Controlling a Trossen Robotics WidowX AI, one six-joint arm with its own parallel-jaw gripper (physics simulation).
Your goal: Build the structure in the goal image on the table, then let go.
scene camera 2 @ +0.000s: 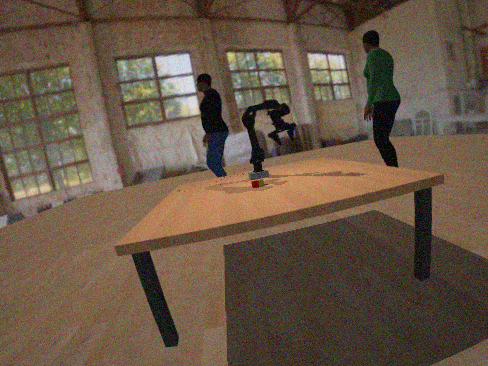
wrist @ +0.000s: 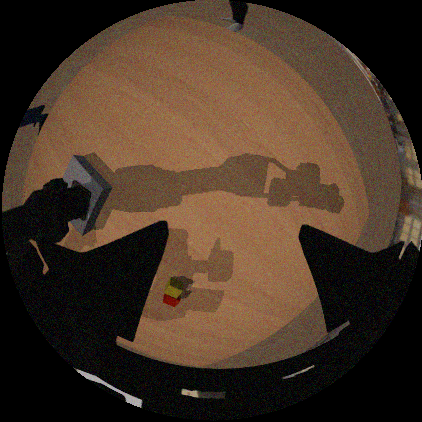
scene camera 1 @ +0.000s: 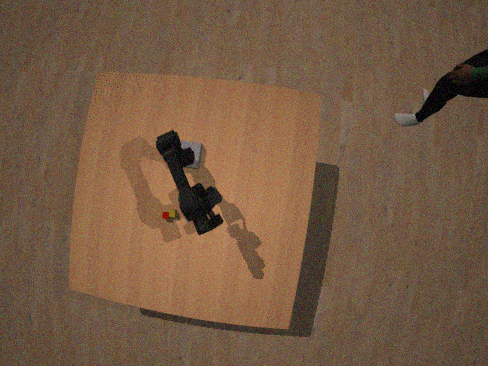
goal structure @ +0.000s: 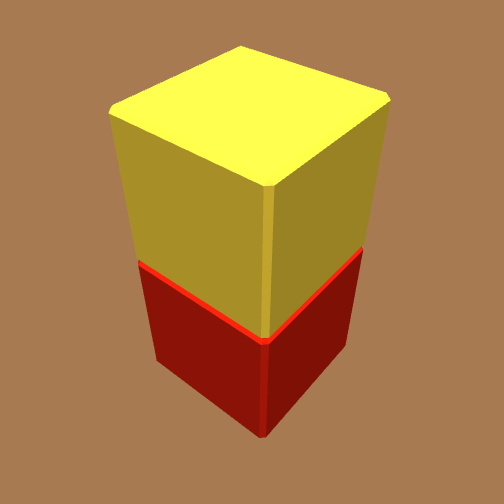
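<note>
A small red block and a small yellow block sit side by side on the table, close together or touching. In both scene views the yellow block is on the right of the red one. The side of the yellow block away from the red one is in dark shade in the wrist view. My gripper is open and empty, high above the table. In scene camera 1 it is to the right of the blocks. In the wrist view the blocks show near the left finger.
The arm's grey base plate is on the table, beyond the blocks in scene camera 2. Shadows of the arm lie across the table and over the blocks' surroundings. Two people stand beyond the table.
</note>
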